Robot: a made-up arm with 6 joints.
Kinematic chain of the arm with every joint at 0, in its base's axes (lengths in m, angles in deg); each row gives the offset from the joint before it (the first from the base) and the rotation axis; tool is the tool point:
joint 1: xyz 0 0 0.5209 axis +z
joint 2: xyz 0.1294 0 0 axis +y
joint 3: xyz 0 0 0.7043 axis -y
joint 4: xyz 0 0 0.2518 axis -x
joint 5: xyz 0.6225 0 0 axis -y
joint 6: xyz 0.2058 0 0 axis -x
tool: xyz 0 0 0
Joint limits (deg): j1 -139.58..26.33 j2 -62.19..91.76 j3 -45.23..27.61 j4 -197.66..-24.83 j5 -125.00..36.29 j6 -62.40..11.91
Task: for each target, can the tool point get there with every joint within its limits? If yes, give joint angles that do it. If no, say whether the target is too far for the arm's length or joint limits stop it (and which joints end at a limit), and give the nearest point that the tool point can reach.
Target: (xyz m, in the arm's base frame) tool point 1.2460 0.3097 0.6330
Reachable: yes | joints 6.34 48.68 -12.35 -123.95 -94.52 -46.30
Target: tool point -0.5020 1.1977 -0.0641
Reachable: no: joint limits stop it (at a limit: joint 1, joint 2, joint 3) | nearest point 0.3444 0.3863 -0.1027 | short by 1.173 m
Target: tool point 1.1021 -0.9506 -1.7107
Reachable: no: too far | nearest point 0.8111 -0.6996 -0.3452 | short by 1.419 m
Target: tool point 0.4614 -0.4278 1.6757
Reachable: yes | joints -51.45 -16.86 -0.28 -96.10 -27.43 0.87
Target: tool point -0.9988 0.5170 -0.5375
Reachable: no: joint limits stop it (at a limit: joint 1, joint 2, joint 5) | nearest point -0.4812 -0.2506 -0.2742 | short by 0.962 m
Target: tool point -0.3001 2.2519 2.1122
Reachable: no: too far | nearest point -0.1233 0.9249 1.5523 | short by 1.451 m
